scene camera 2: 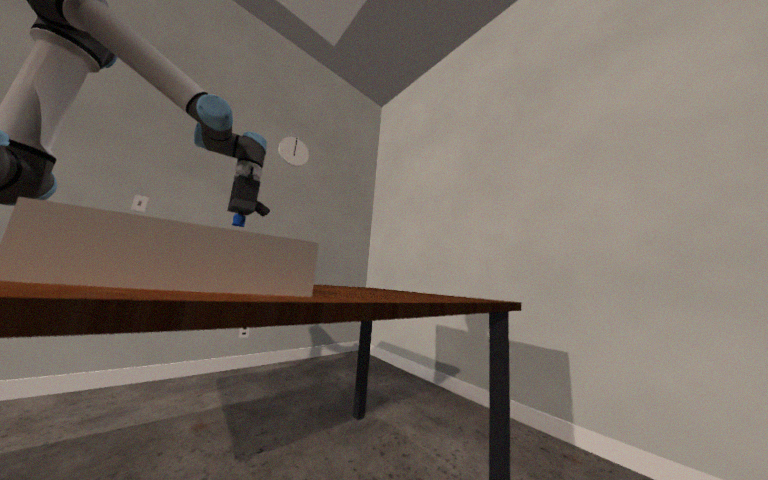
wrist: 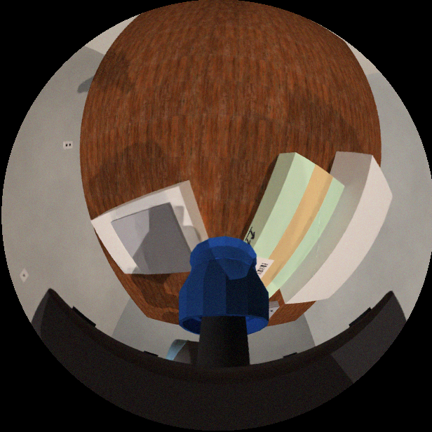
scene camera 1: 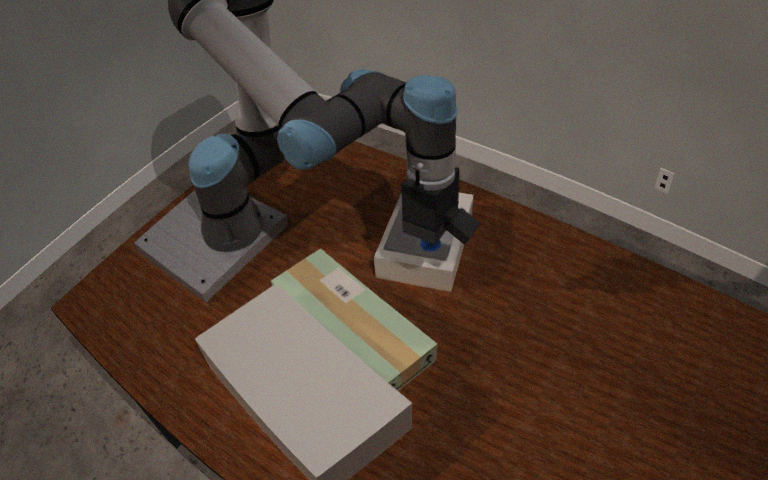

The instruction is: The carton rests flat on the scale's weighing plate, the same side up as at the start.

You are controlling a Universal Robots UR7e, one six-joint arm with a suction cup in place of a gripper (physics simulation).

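Places are measured from the arm's base along level axes (x down, y left, z ahead), in millimetres.
Pixels of known places: hand, tool point: [scene camera 2: 238, 225] [scene camera 1: 430, 244]; arm's base, link origin: [scene camera 1: 232, 228].
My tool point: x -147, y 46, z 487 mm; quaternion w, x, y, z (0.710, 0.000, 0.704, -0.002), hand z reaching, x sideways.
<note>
For each thing: its top centre in the pictures, then the offset to it from my tool point. "*": a spot on its surface instead.
- carton, top centre: [scene camera 1: 348, 311] dx +123, dy -120, dz -105 mm
- scale, top centre: [scene camera 1: 427, 218] dx +102, dy +155, dz -90 mm
- white block with a grey weighing plate, surface spot: [scene camera 1: 400, 242] * dx +102, dy +65, dz -102 mm
- large white box, top centre: [scene camera 1: 293, 371] [scene camera 2: 211, 234] dx +81, dy -303, dz -90 mm
The carton [scene camera 1: 368, 316] [wrist: 295, 215], pale green with an orange stripe and a white label on its upper face, lies on the table and looks flat. The scale [scene camera 1: 413, 274] [wrist: 191, 210] is a white block with a grey weighing plate [scene camera 1: 400, 242] [wrist: 142, 235]; no carton is on it. My suction cup [scene camera 1: 430, 245] [scene camera 2: 238, 222] [wrist: 223, 250] is blue, points down and holds nothing. In scene camera 1 it shows in front of the plate; in the wrist view it lies between scale and carton. Its exact height is unclear. The carton does not show in scene camera 2.
A large white box [scene camera 1: 305, 367] [scene camera 2: 164, 249] [wrist: 357, 225] stands right along the carton's long side and hides that side in scene camera 1; whether they touch is unclear. The arm's base plate [scene camera 1: 175, 251] is at the left. Walls stand behind the table [scene camera 1: 566, 339] [scene camera 2: 396, 310].
</note>
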